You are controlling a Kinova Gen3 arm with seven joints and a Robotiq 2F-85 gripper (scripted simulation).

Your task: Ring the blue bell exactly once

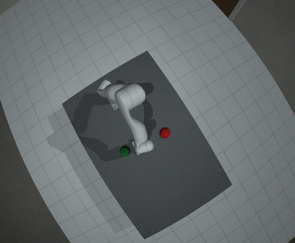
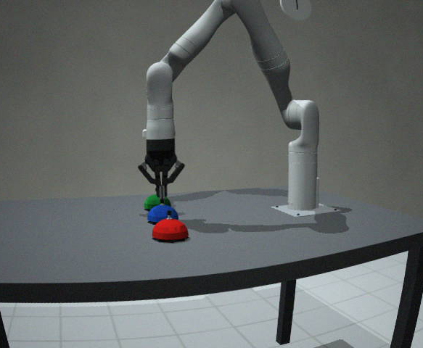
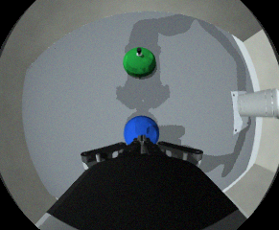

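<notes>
Now: hand 40 mm above the blue bell. Also, from my hand: red bell 180 mm to the left, 40 mm below; then green bell 180 mm to the right, 40 mm below.
</notes>
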